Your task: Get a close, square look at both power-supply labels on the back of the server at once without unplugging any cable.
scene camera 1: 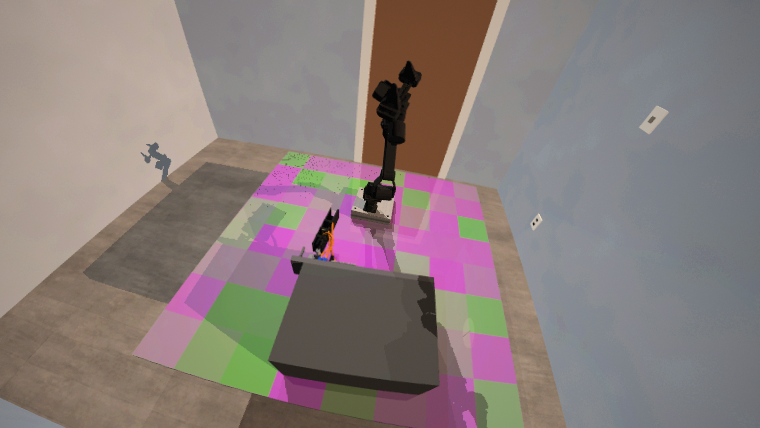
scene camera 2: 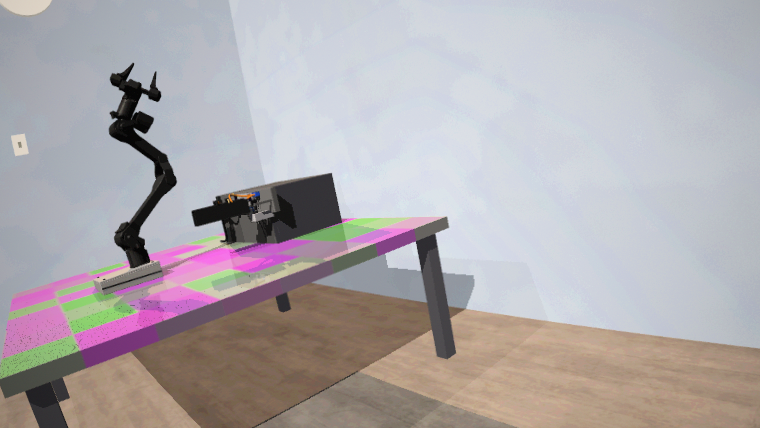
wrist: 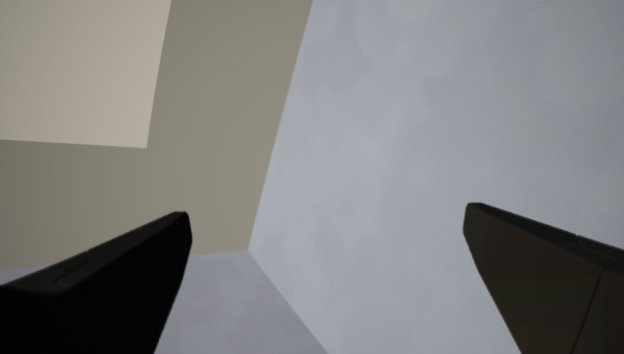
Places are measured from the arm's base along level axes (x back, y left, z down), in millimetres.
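Pixels of known places: gripper, fingertip midpoint: (scene camera 1: 402, 72) (scene camera 2: 144, 67) (wrist: 328, 222); arm's base, link origin: (scene camera 1: 370, 207) (scene camera 2: 140, 265).
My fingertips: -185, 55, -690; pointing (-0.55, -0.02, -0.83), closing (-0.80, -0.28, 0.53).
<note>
For each thing: its top centre in the pictures, then the offset to it from my fingertips, as dx, dy, dz. "*": a spot on its surface instead. Level surfaces: height alone.
- black hinged bar, top centre: (scene camera 2: 221, 199) (scene camera 1: 325, 224) -117, -186, +532
- blue part, surface spot: (scene camera 1: 321, 258) (scene camera 2: 255, 192) * -265, -151, +539
- green table, surface height: dz +738
The server (scene camera 1: 356, 324) (scene camera 2: 308, 204) is a dark grey box on the table, its cabled back towards the arm's base. A black hinged bar (scene camera 1: 322, 239) (scene camera 2: 218, 213) sticks out from one side of that back. Orange cables (scene camera 1: 331, 239) (scene camera 2: 241, 196) run along it, with a blue part (scene camera 1: 322, 258) (scene camera 2: 256, 194) at the server's edge. The power-supply labels cannot be made out. My gripper (scene camera 1: 409, 71) (scene camera 2: 143, 68) (wrist: 328, 222) is open and empty, raised high above the table and pointing upwards. The server does not show in the wrist view.
The checkered pink and green table (scene camera 1: 494, 358) (scene camera 2: 366, 232) carries the arm's pale base plate (scene camera 1: 370, 214) (scene camera 2: 130, 279). A brown door (scene camera 1: 425, 31) stands behind the arm. The wrist view shows blue-grey walls (wrist: 390, 150) and a beige ceiling (wrist: 220, 125).
</note>
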